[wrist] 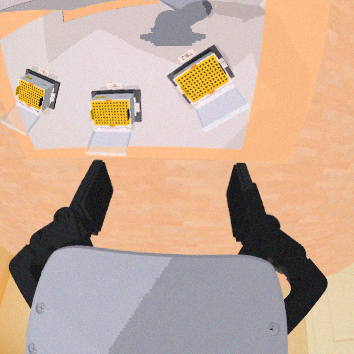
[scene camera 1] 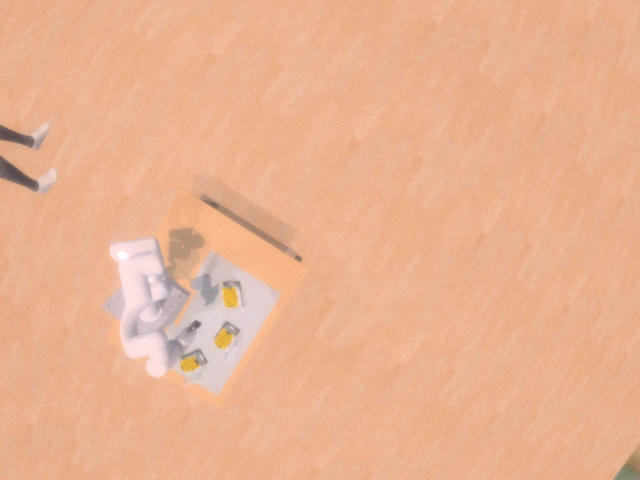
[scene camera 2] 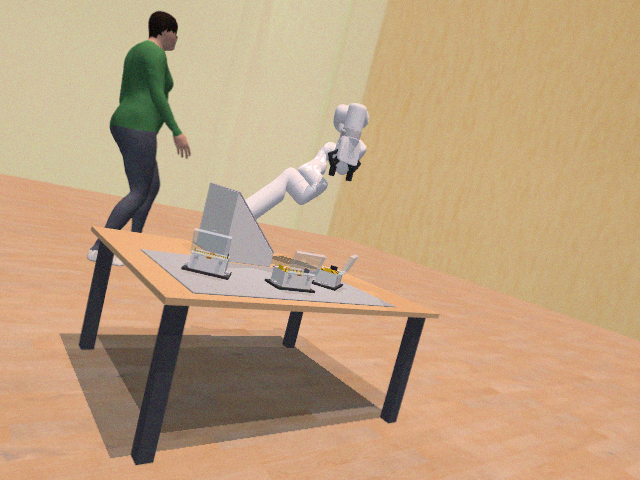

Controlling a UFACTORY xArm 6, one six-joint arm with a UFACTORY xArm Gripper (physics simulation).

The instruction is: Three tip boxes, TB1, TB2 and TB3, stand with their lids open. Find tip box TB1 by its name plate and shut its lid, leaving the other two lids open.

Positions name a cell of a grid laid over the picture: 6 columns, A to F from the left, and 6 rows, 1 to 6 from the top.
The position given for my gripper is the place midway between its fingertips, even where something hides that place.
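My gripper is visible to me at (wrist: C3) and at (scene camera 2: D3). I can also see a grey mat, which appears at (wrist: B1), at (scene camera 1: B4) and at (scene camera 2: C4), and there is a tip box TB1 (scene camera 2: B4) too.
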